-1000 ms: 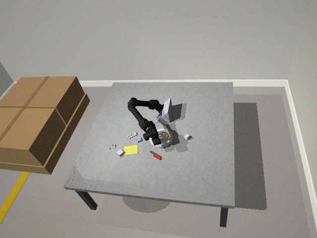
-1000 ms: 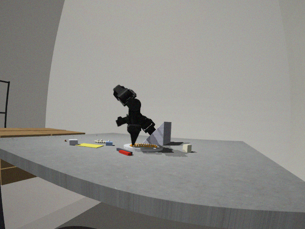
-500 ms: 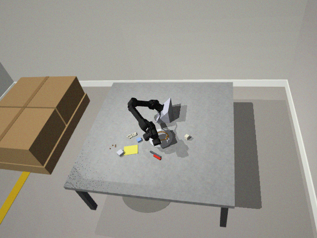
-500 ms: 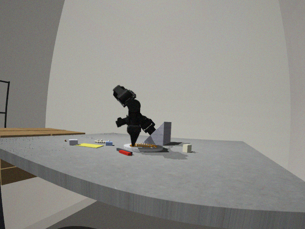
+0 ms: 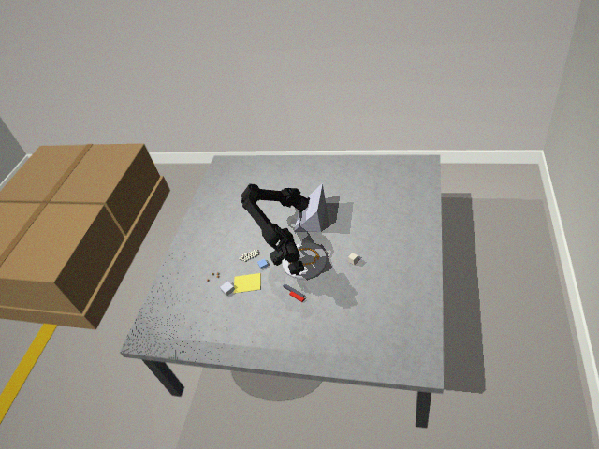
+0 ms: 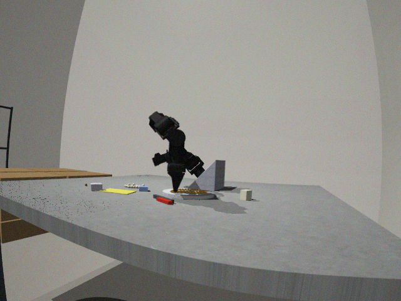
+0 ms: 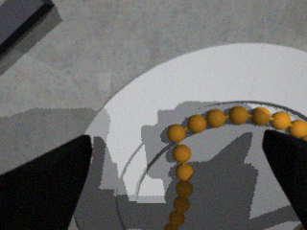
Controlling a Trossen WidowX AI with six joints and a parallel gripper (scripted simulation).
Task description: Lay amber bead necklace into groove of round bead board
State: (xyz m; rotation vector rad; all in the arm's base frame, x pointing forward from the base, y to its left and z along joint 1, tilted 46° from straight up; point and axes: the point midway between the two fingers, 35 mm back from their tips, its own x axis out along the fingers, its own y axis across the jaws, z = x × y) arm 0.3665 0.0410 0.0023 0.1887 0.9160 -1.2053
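The round bead board lies 6 cm behind my gripper tip, 3 cm to the left of it and 1 cm below it. The rest, counted from my gripper tip: blue cube (2 cm behind, 16 cm to the right, 1 cm below); then yellow sheet (9 cm ahead, 20 cm to the right, 2 cm below); then red-handled tool (13 cm ahead, 3 cm to the left, 2 cm below).
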